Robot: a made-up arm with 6 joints.
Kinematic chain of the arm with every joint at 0, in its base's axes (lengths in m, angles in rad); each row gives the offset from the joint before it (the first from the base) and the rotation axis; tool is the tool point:
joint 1: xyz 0 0 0.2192 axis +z
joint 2: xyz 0 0.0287 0 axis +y
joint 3: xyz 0 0 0.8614 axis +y
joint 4: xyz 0 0 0.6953 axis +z
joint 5: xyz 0 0 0 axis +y
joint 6: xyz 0 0 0.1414 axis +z
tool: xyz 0 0 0
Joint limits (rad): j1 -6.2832..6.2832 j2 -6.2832..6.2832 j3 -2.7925..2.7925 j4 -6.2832..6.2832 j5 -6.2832..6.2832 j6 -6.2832..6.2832
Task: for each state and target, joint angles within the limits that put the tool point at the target. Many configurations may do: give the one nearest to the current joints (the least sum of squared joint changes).
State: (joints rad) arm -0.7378 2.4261 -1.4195 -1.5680 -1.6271 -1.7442
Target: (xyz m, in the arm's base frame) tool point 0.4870 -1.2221 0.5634
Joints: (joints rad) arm -1.3198 1.8044 -1.1072 -1.6338 -1.4206 -1.7442
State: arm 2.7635 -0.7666 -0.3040 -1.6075 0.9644 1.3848
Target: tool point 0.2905 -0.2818 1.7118
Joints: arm 2.1109 -0.0017 -0.5338 -1.6680 1.2368 1.3848
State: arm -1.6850 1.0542 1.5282 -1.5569 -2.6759 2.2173
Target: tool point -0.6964 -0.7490 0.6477
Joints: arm -2.3964 0.6477 1.4025 -1.5450 -2.7836 2.2173
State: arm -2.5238 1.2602 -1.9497 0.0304 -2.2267 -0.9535
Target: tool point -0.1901 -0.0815 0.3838
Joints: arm -2.7795 1.3896 -2.7523 0.1596 -2.0607 -0.9535
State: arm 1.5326 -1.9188 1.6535 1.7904 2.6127 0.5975
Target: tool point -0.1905 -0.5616 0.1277
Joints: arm 1.3981 -2.4426 2.4019 1.7074 2.6797 0.5975
